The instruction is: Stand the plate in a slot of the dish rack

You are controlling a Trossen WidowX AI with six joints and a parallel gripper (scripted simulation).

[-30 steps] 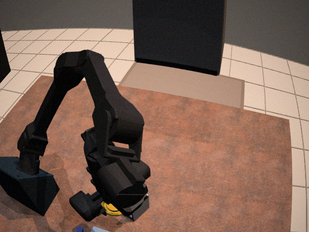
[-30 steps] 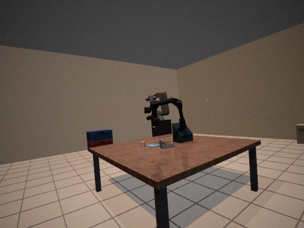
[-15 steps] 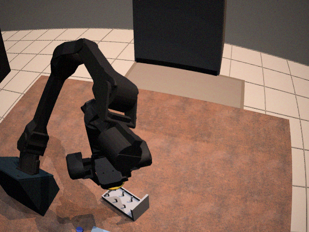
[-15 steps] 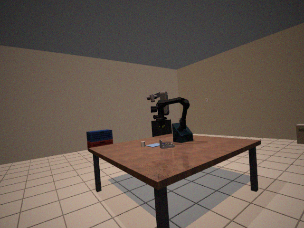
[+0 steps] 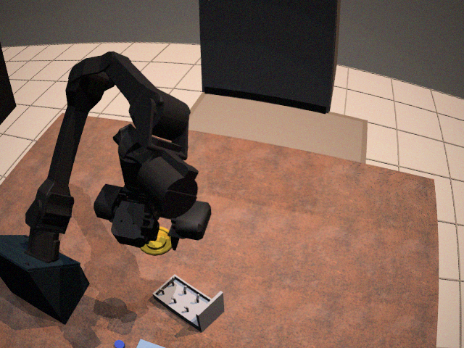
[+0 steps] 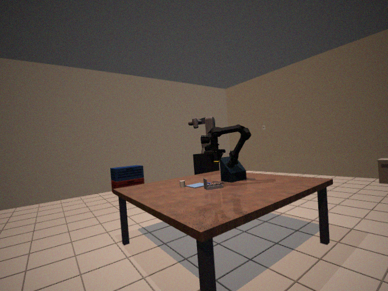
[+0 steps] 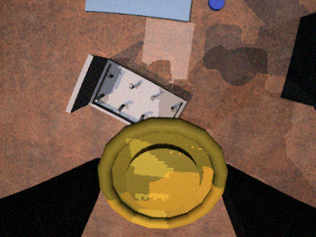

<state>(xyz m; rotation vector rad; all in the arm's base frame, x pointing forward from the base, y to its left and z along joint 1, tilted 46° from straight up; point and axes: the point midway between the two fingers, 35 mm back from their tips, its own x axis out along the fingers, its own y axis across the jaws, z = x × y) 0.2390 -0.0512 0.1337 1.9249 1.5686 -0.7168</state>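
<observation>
The grey dish rack lies 4 cm ahead of my gripper tip, 1 cm to the right of it and 17 cm below it. Round my gripper tip: yellow plate 1 cm above.
</observation>
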